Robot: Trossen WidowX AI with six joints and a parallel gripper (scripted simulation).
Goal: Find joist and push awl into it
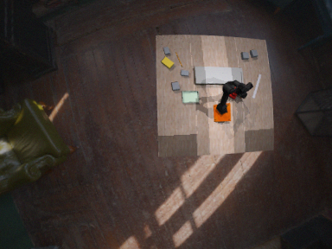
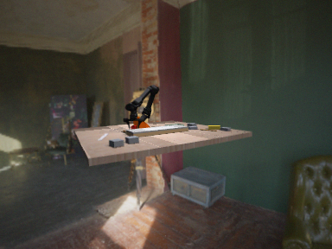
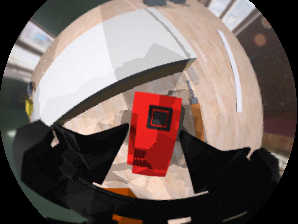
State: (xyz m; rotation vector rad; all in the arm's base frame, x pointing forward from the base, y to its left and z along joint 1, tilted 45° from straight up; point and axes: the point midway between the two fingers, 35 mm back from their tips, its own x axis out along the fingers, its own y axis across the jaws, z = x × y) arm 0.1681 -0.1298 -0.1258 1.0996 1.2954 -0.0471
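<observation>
Now: the awl 1 cm behind my gripper tip, 8 cm to the right of it and 2 cm below it. Also, from my gripper tip: white strip 4 cm ahead, 30 cm to the right, 2 cm below; then red stud finder 2 cm above; then square indicator 2 cm ahead, 1 cm to the right, 3 cm above.
</observation>
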